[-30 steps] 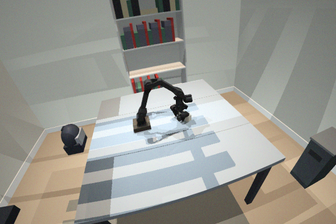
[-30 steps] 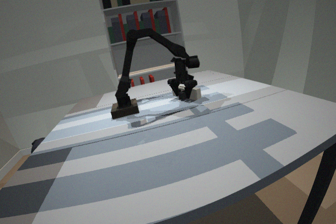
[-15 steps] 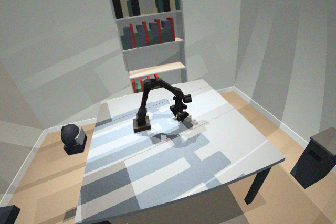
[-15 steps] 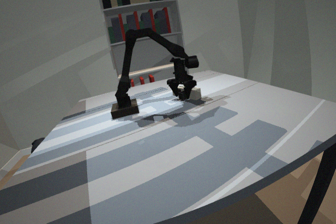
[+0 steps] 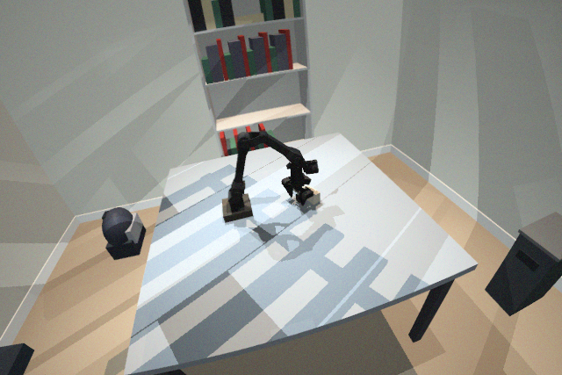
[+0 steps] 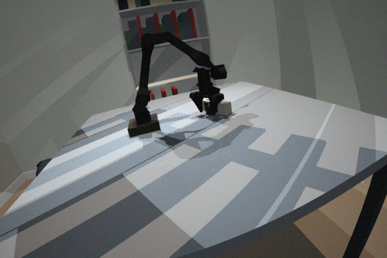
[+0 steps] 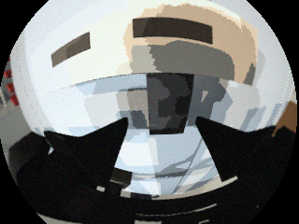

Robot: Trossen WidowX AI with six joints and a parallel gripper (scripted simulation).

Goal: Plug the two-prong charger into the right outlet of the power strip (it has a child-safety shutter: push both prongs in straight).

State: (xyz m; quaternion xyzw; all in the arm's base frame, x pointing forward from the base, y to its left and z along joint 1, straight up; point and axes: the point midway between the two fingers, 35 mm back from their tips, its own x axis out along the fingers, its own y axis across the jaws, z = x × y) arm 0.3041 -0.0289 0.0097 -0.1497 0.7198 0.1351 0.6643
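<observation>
The black two-prong charger is 40 mm ahead of my gripper tip, 20 mm to the left of it and 10 mm above it.
</observation>
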